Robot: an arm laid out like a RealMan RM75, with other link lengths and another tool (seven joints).
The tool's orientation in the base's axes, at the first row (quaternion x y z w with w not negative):
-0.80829 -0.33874 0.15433 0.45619
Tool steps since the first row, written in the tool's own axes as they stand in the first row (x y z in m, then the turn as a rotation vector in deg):
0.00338 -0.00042 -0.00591 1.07 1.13 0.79
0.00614 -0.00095 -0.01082 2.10 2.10 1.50
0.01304 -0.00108 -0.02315 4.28 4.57 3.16
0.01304 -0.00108 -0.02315 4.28 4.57 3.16
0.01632 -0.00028 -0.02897 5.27 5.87 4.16
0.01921 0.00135 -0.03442 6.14 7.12 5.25
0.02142 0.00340 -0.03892 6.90 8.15 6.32
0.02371 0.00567 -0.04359 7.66 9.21 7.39
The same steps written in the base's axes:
0.00557 -0.00126 0.00372 0.79 0.84 -1.31
0.01010 -0.00228 0.00697 1.53 1.65 -2.45
0.02192 -0.00529 0.01410 3.19 3.33 -5.29
0.02192 -0.00529 0.01410 3.19 3.33 -5.29
0.02786 -0.00700 0.01674 3.87 4.18 -6.86
0.03366 -0.00904 0.01846 4.40 5.03 -8.44
0.03861 -0.01109 0.01928 4.77 5.86 -9.84
0.04379 -0.01328 0.02001 5.16 6.69 -11.26

